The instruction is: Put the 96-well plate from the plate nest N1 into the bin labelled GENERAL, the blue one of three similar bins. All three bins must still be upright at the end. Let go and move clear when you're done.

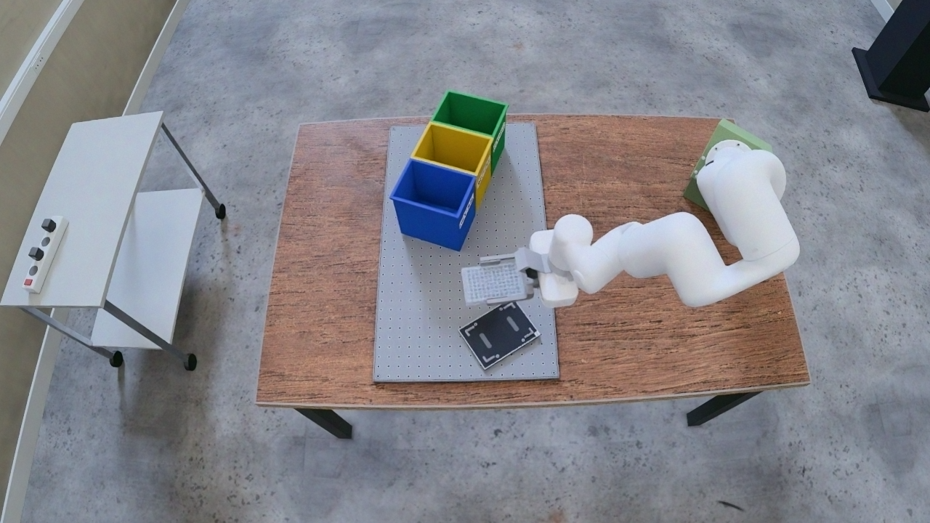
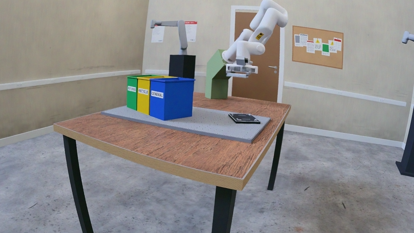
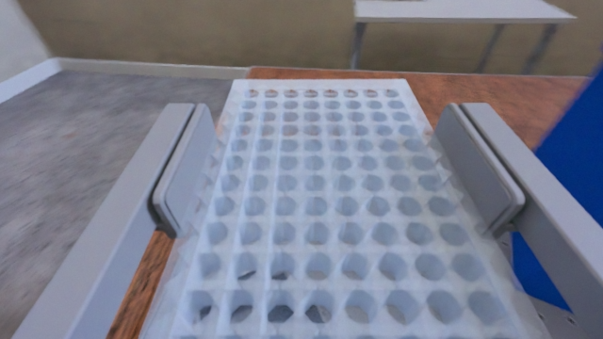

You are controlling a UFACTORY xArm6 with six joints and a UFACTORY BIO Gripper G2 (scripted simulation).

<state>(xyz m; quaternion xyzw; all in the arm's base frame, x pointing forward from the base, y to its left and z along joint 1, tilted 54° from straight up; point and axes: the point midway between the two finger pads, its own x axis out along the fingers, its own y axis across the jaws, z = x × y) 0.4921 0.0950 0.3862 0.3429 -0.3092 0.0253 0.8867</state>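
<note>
My hand is 250 mm to the left of the blue general bin, 180 mm short of it and 130 mm above it. Also, from my hand: yellow recycle bin (380 mm to the right, 160 mm ahead, 130 mm below); black plate nest N1 (220 mm below, 40 mm to the left, 20 mm behind); clear 96-well plate (10 mm below).
</note>
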